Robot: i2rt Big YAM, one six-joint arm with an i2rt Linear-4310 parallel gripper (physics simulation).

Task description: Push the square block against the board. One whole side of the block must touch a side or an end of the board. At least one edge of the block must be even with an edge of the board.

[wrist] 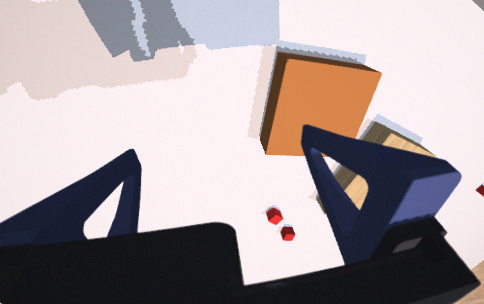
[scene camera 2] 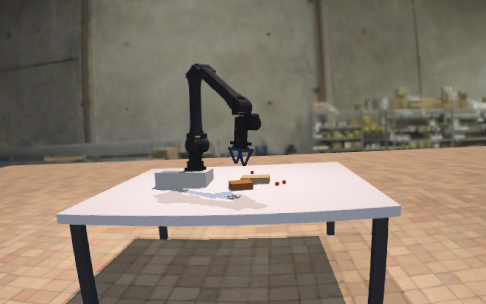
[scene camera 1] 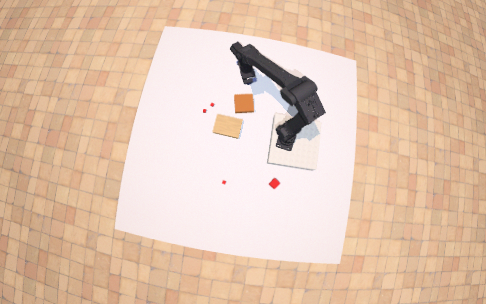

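Seen in the pictures: gripper, between the fingertips: [wrist: 221, 145] [scene camera 2: 239, 164] [scene camera 1: 246, 76]; arm's base, origin of its link: [scene camera 2: 195, 170] [scene camera 1: 286, 138].
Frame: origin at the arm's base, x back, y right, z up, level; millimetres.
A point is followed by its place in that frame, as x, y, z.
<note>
The square block [scene camera 1: 244, 103] {-262, 127, -39} [scene camera 2: 240, 185] {-276, 182, -48} [wrist: 325, 105] {-255, 135, -39} is orange and lies flat on the table. The board [scene camera 1: 228, 126] {-304, -23, -39} [scene camera 2: 257, 179] {-328, 30, -47} [wrist: 400, 144] {-248, 10, -39} is light wood and lies flat close to the block, turned a little relative to it. In the overhead view a narrow strip of table shows between them, so they are apart. My gripper [scene camera 1: 248, 75] {-292, 242, 54} [scene camera 2: 240, 164] {-292, 242, 54} [wrist: 221, 145] {-292, 242, 54} is open and empty, pointing down above the table, beside the block on the side away from the board. In the wrist view, the right finger covers part of the board and a lower corner of the block.
Two small red cubes [scene camera 1: 212, 104] {-428, 74, -54} [scene camera 1: 204, 111] {-456, 23, -56} [scene camera 2: 284, 182] {-461, 35, -63} [scene camera 2: 277, 184] {-432, 81, -64} [wrist: 274, 215] {-423, 80, -56} [wrist: 288, 233] {-451, 34, -56} lie beyond the block and board. Another small red cube [scene camera 1: 224, 182] {-234, -308, -54} and a larger red block [scene camera 1: 274, 183] {11, -238, -30} lie farther off. The arm stands on a pale base slab [scene camera 1: 295, 160] {80, -96, -4} [scene camera 2: 175, 180] {61, 133, -31}.
</note>
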